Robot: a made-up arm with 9 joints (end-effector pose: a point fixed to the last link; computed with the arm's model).
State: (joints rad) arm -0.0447 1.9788 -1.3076 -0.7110 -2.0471 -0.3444 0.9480 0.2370 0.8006
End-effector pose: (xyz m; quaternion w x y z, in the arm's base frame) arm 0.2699 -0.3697 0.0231 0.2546 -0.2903 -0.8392 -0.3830
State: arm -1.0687 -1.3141 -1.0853 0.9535 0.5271 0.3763 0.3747 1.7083 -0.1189
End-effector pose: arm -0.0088 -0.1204 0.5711 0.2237 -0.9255 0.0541 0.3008
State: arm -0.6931 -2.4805 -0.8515 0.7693 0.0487 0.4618 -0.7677 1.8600 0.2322
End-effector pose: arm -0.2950 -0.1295 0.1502 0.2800 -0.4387 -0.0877 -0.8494
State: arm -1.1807 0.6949 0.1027 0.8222 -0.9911 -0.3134 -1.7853 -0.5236 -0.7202
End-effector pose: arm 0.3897 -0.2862 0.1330 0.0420 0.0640 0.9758 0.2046
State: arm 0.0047 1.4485 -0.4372 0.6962 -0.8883 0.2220 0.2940 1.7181 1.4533
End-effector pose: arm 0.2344 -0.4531 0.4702 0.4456 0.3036 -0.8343 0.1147
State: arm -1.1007 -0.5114 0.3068 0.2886 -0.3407 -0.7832 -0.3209 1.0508 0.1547
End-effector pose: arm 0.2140 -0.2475 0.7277 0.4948 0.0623 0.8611 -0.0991
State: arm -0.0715 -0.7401 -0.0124 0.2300 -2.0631 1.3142 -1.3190 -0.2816 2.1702
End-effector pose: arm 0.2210 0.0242 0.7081 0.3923 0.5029 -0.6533 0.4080
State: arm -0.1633 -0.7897 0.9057 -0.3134 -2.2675 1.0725 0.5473 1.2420 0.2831
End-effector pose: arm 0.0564 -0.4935 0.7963 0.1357 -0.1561 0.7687 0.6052
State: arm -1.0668 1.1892 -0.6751 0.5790 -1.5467 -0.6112 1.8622 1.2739 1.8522
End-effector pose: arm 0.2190 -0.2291 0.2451 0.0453 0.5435 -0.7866 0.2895
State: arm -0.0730 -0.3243 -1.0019 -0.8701 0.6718 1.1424 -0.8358 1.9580 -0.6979
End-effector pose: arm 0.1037 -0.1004 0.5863 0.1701 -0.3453 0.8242 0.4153
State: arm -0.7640 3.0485 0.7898 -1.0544 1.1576 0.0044 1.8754 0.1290 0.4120
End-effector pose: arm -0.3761 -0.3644 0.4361 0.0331 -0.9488 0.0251 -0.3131
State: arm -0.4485 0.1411 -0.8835 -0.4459 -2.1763 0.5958 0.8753 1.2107 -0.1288
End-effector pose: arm 0.5081 -0.2095 0.3422 0.2432 -0.2846 -0.9094 -0.1813
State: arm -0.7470 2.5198 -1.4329 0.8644 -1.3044 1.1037 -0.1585 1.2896 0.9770
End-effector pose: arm 0.1163 0.0221 -0.1136 0.3635 0.2738 -0.0823 -0.8867
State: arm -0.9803 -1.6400 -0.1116 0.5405 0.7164 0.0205 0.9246 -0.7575 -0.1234
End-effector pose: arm 0.0825 -0.1179 0.4600 0.0793 -0.3663 0.8047 -0.4605
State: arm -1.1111 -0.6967 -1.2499 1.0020 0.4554 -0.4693 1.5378 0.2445 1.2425
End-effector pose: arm 0.1311 -0.1249 0.2010 0.7132 0.0649 0.0863 0.6926
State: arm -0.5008 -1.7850 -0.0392 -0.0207 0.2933 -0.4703 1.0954 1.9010 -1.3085
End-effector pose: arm -0.1906 -0.1441 0.4196 0.4597 -0.4585 -0.4239 0.6315
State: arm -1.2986 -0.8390 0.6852 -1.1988 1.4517 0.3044 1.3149 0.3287 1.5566
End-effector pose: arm 0.2582 -0.2366 0.5984 0.0144 -0.9392 0.3034 0.1602
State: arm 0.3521 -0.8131 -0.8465 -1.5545 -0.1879 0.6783 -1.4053 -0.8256 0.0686
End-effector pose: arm -0.0068 -0.0282 0.6343 0.8487 0.0456 0.4250 0.3114
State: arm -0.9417 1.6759 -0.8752 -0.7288 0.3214 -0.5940 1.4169 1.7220 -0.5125
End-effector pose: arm 0.1894 -0.1910 0.1460 0.1956 0.3955 0.8371 -0.3234
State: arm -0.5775 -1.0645 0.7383 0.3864 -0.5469 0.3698 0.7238 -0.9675 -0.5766
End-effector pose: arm -0.0966 -0.4043 0.5269 0.3808 0.1693 -0.8715 0.2585
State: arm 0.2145 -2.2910 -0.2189 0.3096 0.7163 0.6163 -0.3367 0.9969 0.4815
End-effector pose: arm -0.3637 -0.1428 0.3827 0.1922 -0.9185 -0.3345 -0.0865
